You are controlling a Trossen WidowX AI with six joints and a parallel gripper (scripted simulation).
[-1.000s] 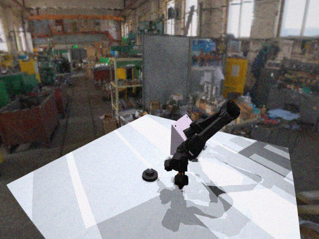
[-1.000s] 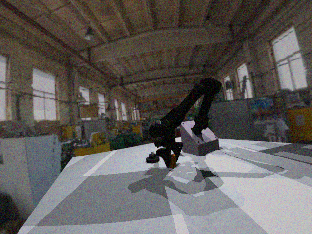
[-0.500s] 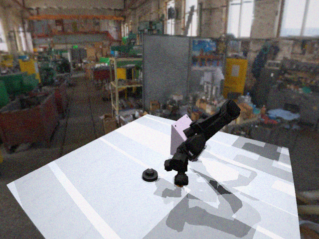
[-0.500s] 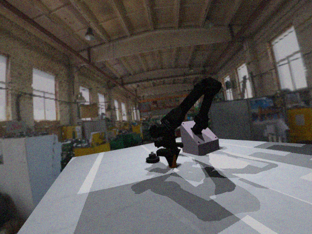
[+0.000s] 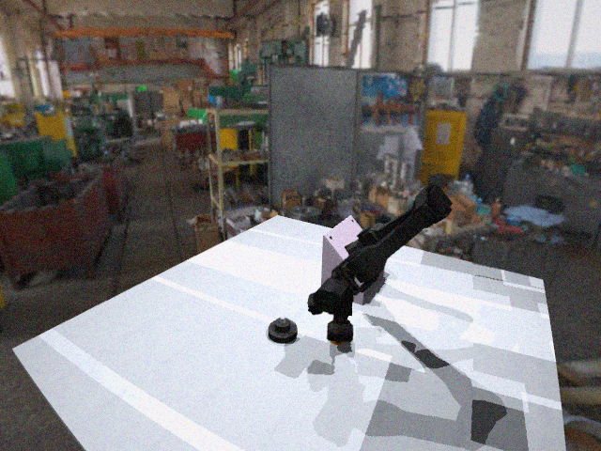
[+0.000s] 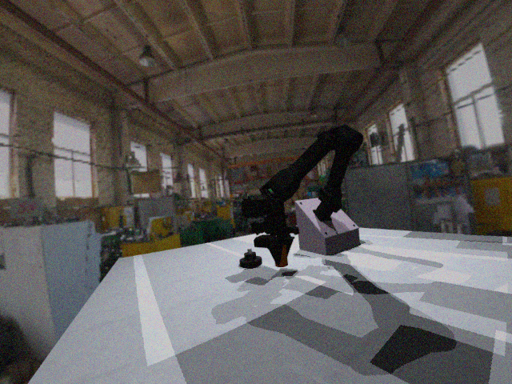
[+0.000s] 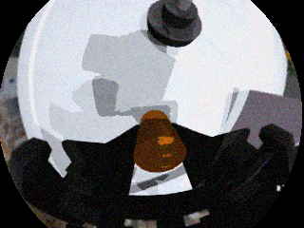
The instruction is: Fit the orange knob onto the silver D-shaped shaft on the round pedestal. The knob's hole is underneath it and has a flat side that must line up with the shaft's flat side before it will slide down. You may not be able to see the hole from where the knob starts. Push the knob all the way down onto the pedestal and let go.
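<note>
Right now my gripper tip is 5 cm short of the round black pedestal and 15 cm to the left of it. Round my gripper tip: orange knob 3 cm above.
</note>
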